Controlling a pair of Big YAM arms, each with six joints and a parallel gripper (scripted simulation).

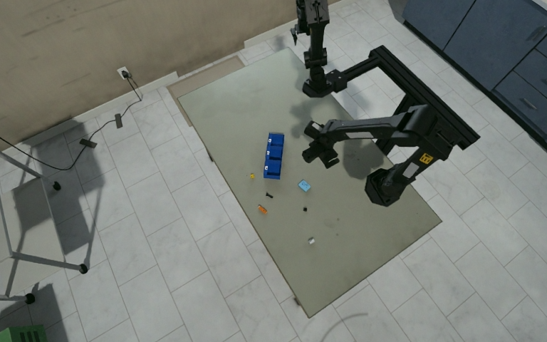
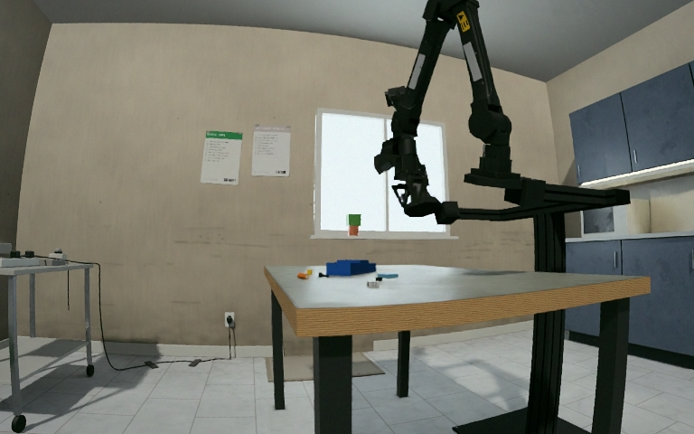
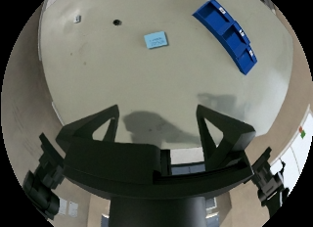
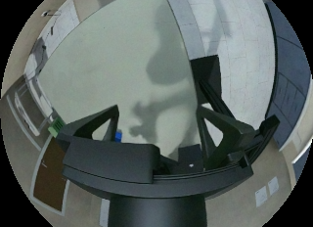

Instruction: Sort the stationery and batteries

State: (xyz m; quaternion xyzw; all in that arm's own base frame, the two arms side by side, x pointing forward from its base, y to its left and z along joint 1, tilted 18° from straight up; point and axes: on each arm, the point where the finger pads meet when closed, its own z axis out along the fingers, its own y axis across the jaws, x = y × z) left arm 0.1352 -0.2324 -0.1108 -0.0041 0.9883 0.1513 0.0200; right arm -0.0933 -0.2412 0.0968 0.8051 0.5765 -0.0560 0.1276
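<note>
Right now the orange battery is 32 cm ahead of my left hand, 4 cm to the left of it and 21 cm below it. From my left hand the other things lie so: black pen-like piece (26 cm ahead, 1 cm to the right, 21 cm below); light blue pad (7 cm ahead, 2 cm to the left, 21 cm below); blue three-compartment bin row (14 cm ahead, 20 cm to the right, 20 cm below).
</note>
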